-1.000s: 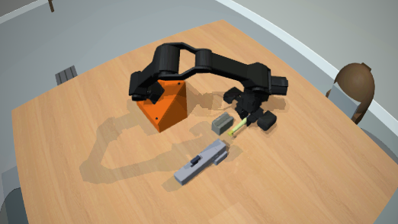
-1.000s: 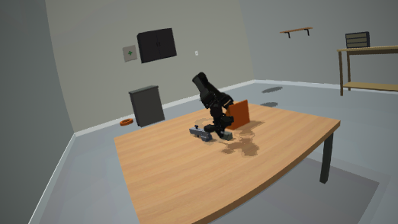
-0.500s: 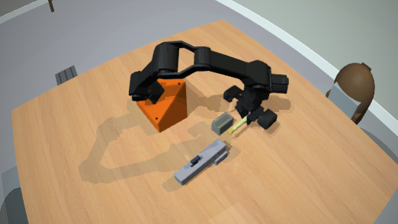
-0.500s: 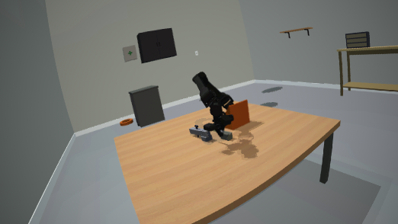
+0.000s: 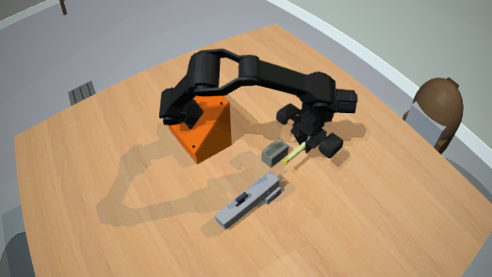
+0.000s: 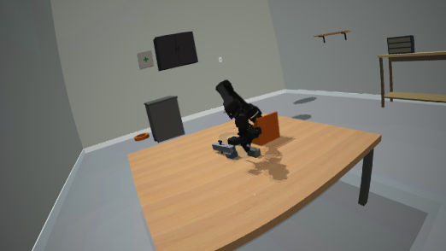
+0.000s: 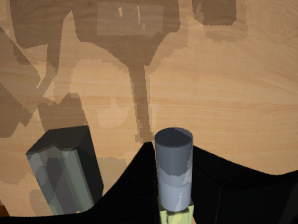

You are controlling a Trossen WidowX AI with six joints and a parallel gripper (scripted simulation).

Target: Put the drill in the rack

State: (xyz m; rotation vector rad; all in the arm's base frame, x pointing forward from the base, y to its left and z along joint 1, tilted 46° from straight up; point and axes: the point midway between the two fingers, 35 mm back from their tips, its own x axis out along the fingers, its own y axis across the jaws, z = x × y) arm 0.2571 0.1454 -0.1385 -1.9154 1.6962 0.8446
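Right now my gripper tip is 70 mm past the grey rack, 50 mm to the left of it and 40 mm above it. From my gripper tip the other things lie so: drill: 10 mm ahead, 40 mm to the right, 30 mm above; grey block: 30 mm ahead, 200 mm to the right, 20 mm below; dark key: 40 mm ahead, 230 mm to the right, 10 mm below.
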